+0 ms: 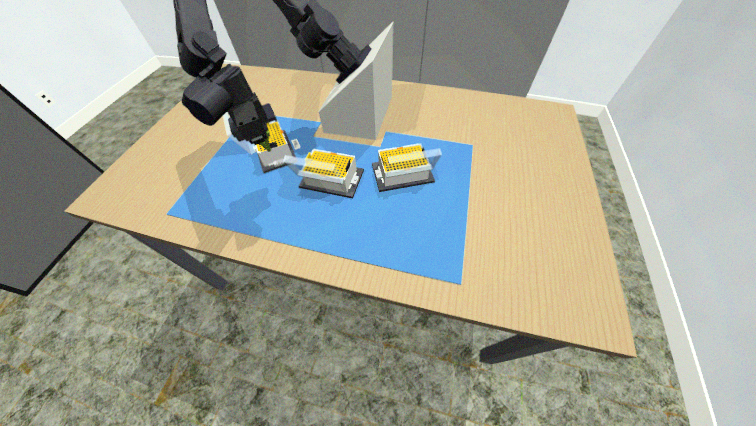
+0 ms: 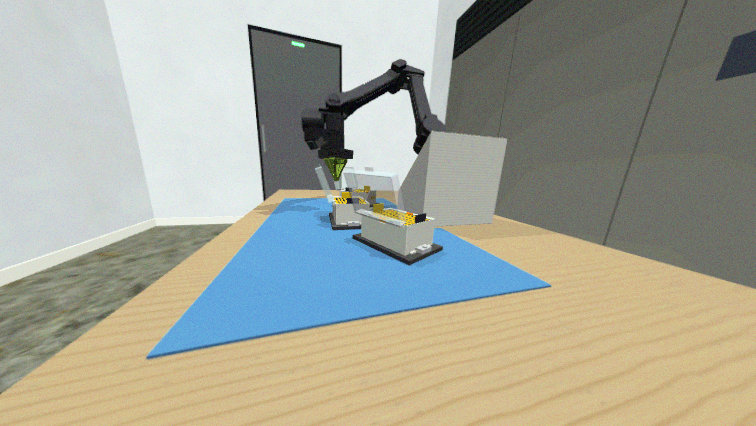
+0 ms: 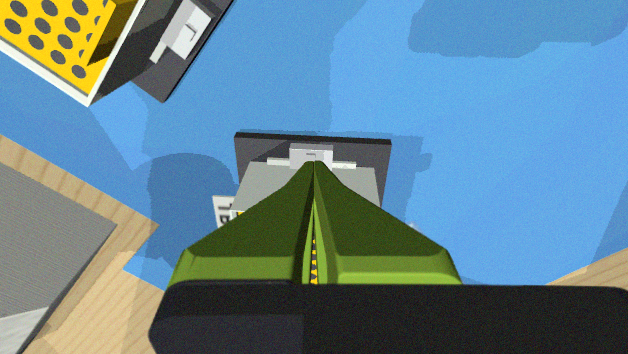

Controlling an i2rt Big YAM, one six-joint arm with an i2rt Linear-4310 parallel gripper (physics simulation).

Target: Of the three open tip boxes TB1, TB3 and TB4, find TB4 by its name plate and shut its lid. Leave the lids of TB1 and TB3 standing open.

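Places are measured from the arm's base along level axes (x ahead, y left, z up), in millimetres.
Where they show: gripper, fingertip midpoint: (image 1: 269,150) (image 2: 336,181) (image 3: 313,175); arm's base, origin of the base link: (image 1: 355,66) (image 2: 446,167).
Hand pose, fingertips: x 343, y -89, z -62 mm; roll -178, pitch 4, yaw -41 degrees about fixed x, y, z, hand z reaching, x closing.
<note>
Things, the pixels of their top centre, and the offset from my fingertips. "pt": a spot on its surface instead. Level surfaces: height alone.
- left tip box, middle of its top: (image 3: 285,290) (image 1: 271,133) (image 2: 360,189) 33 mm down, 89 mm back, 70 mm right
- pale lid panel, surface spot: (image 1: 246,146) pt 6 mm down, 5 mm ahead, 74 mm right
- right tip box, surface spot: (image 2: 388,235) pt 66 mm down, 106 mm back, 359 mm left
- blue mat, its level: 99 mm down
- wooden table, its level: 102 mm down
My gripper (image 1: 268,148) (image 2: 335,179) (image 3: 313,175) is shut and empty, over the left tip box (image 1: 276,157) (image 3: 265,181), whose yellow rack is partly hidden. A pale lid panel (image 1: 246,146) shows left of that box. Its name plate (image 1: 295,143) (image 3: 222,209) lies beside it; a "TB" start seems visible, but the number is hidden. The middle tip box (image 1: 326,170) (image 2: 347,213) and the right tip box (image 1: 406,168) (image 2: 388,235) show yellow racks and clear lids standing open. Their numbers are not legible. Contact between fingers and lid cannot be told.
A large light-grey slanted panel (image 1: 355,108) (image 2: 465,179) stands behind the boxes, near the arm's base. The boxes stand on a blue mat (image 1: 370,232) (image 2: 296,285) on a wooden table (image 1: 529,211) (image 2: 423,370). The middle box is close to the left box's right side.
</note>
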